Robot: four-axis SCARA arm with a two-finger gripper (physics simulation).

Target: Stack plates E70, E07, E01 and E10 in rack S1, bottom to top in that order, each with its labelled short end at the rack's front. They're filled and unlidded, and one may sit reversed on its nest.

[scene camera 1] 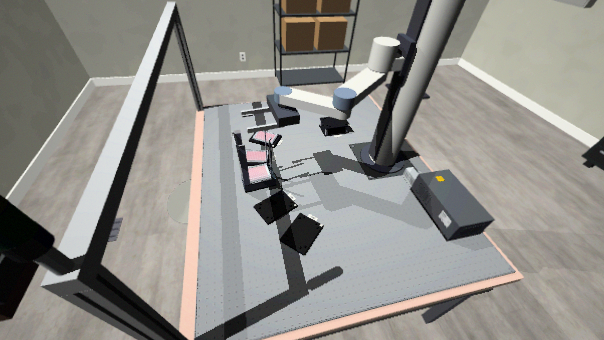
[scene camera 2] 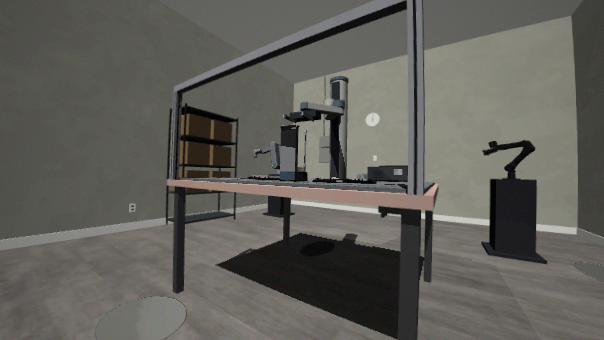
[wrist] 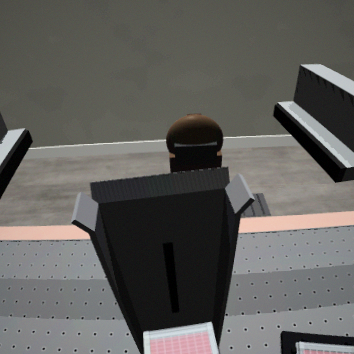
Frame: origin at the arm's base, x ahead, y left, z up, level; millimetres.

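Seen in the pictures: gripper, fingertip midpoint: (scene camera 1: pixel 244 121) (scene camera 2: pixel 292 114) (wrist: pixel 152 100); arm's base at its link origin: (scene camera 1: pixel 381 159).
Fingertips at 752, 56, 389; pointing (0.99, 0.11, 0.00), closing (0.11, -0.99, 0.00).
Note:
Pixels of each thing's top centre, then the offset from my fingertips to it, as dx, dy, dz. "spot": a spot on its surface instead.
- tall black rack at its top centre: (wrist: pixel 173 278) (scene camera 1: pixel 253 134) (scene camera 2: pixel 295 128) -30, -4, -71
- second pink surface at a spot on its surface: (scene camera 1: pixel 256 156) spot: -43, -174, -352
- black block at its top centre: (scene camera 1: pixel 335 120) -562, -371, -306
- grey box at a spot on its surface: (scene camera 1: pixel 452 205) spot: -827, +395, -261
My gripper (scene camera 1: pixel 252 121) (scene camera 2: pixel 295 118) (wrist: pixel 152 100) is open and empty, raised near the height of the rack's top. A tall black rack (scene camera 1: pixel 260 187) (scene camera 2: pixel 289 137) (wrist: pixel 140 250) stands upright. A pink-filled, unlidded plate (scene camera 1: pixel 259 173) (wrist: pixel 180 345) lies level in it. A second pink surface (scene camera 1: pixel 256 156) shows just behind; I cannot tell its level. Another pink-filled plate (scene camera 1: pixel 265 136) (wrist: pixel 330 349) lies on a black nest beyond the rack, close to the gripper in the scene view. Plate codes and short-end labels are not readable.
Two dark nests (scene camera 1: pixel 275 206) (scene camera 1: pixel 301 233) lie on the near side of the rack. A black block (scene camera 1: pixel 334 126) sits below the arm. A grey box (scene camera 1: pixel 452 205) (scene camera 2: pixel 387 173) stands beside the column. A metal frame (scene camera 1: pixel 127 125) spans the table's left edge.

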